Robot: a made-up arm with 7 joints.
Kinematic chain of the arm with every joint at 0, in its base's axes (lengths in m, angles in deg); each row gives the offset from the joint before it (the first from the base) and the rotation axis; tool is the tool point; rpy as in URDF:
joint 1: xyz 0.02 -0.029 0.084 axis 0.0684 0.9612 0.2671
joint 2: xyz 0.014 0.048 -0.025 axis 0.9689 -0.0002 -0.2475
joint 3: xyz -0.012 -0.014 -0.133 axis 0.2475 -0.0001 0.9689
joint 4: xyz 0.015 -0.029 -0.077 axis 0.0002 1 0
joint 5: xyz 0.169 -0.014 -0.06 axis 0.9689 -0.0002 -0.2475
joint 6: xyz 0.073 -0.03 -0.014 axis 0.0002 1 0
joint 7: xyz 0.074 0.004 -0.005 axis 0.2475 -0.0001 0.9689
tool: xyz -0.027 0.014 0.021 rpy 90 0 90
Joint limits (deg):
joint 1: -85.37..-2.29
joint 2: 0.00..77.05
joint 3: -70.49..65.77
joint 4: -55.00..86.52
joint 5: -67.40..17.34
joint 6: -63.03..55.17
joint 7: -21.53..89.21
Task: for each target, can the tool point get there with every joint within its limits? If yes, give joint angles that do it. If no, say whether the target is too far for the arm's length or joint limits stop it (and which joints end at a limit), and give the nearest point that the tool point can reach.
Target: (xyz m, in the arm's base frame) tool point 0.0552 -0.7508 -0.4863
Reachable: no: too far | nearest point 0.0644 -0.3334 -0.2826 | short by 0.465 m
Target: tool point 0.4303 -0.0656 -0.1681
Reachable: yes | joints -44.03 41.76 -41.95 24.43 -42.31 -1.67 57.75
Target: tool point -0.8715 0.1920 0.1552
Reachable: no: too far | nearest point -0.0650 0.0816 0.3079 | short by 0.828 m
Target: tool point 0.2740 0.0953 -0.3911
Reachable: yes | joints -29.53 37.67 -50.05 61.07 -54.37 40.00 66.43
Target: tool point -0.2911 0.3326 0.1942
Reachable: no: joint limits stop it (at a limit: joint 1, joint 2, joint 3, joint 5, joint 7) | nearest point -0.0356 0.1929 0.3378 | short by 0.325 m
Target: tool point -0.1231 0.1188 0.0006
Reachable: no: joint limits stop it (at a limit: joint 1, joint 2, joint 3, joint 4, joint 6) | nearest point -0.0343 -0.0468 -0.1122 | short by 0.219 m
